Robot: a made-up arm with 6 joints.
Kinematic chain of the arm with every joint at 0, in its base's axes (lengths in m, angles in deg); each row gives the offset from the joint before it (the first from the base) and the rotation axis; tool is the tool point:
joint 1: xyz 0 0 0.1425 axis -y
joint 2: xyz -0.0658 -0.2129 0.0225 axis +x
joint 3: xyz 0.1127 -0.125 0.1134 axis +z
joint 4: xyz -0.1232 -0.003 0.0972 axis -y
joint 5: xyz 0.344 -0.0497 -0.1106 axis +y
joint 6: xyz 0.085 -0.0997 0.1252 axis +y
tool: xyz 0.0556 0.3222 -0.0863
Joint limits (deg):
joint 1: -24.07..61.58
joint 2: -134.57..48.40
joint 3: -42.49..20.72
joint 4: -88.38..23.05
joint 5: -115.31..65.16
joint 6: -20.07..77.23
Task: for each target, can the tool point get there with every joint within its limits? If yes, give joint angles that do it. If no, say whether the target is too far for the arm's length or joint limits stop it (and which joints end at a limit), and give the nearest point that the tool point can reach.
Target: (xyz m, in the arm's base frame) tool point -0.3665 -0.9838 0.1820
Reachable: no: joint limits stop it (at a limit: joint 3, joint 6) | nearest point -0.2654 -0.5278 0.1711 | short by 0.467 m
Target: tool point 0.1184 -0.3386 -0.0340
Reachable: yes | joints 49.45 -51.53 -21.85 -79.10 33.40 30.07
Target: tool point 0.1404 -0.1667 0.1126
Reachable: yes | joints 20.91 9.68 -30.39 -62.18 -74.66 50.68
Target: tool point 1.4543 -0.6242 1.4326
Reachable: no: too far | nearest point 0.4650 -0.3397 0.5550 | short by 1.353 m
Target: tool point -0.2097 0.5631 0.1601
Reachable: no: joint limits stop it (at a limit: joint 2, joint 3, joint 4, joint 5, joint 6) | nearest point -0.0947 0.1420 0.1504 | short by 0.437 m
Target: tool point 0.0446 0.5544 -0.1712
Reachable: no: joint limits stop it (at a limit: joint 1, joint 3, joint 4, joint 6) | nearest point 0.1358 0.1967 -0.0635 | short by 0.385 m
